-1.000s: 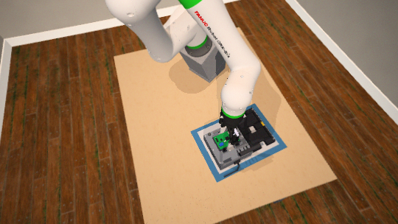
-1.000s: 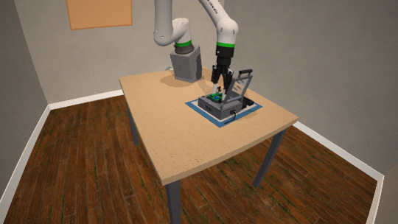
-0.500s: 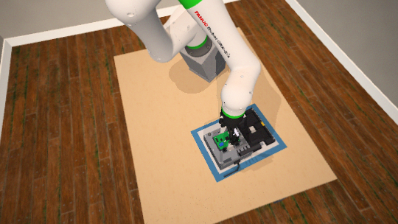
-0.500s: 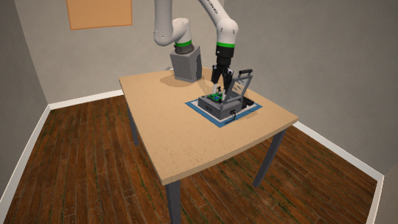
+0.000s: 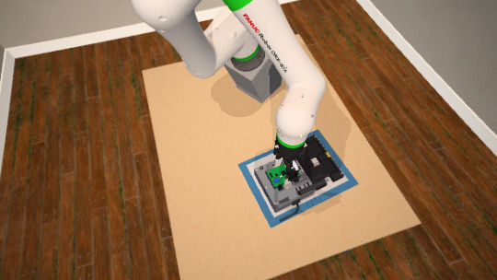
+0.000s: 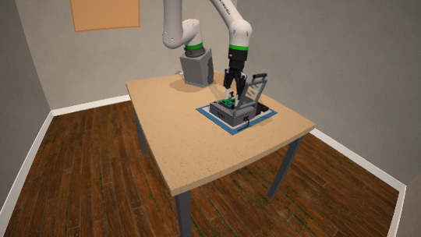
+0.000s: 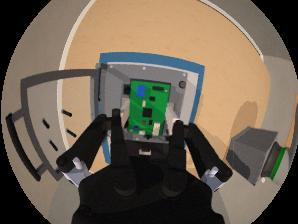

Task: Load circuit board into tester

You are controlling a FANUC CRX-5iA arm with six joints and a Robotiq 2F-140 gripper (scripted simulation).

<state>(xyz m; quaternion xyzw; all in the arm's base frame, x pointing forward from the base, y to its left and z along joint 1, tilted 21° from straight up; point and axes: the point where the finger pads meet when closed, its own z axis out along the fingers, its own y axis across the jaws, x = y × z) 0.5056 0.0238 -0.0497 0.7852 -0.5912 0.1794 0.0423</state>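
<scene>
Now: the circuit board 20 mm below my hand. Round my hand: tester lid: 120 mm ahead, 80 mm above, 30 mm to the left; tester: 40 mm to the left, 20 mm ahead, 10 mm above.
</scene>
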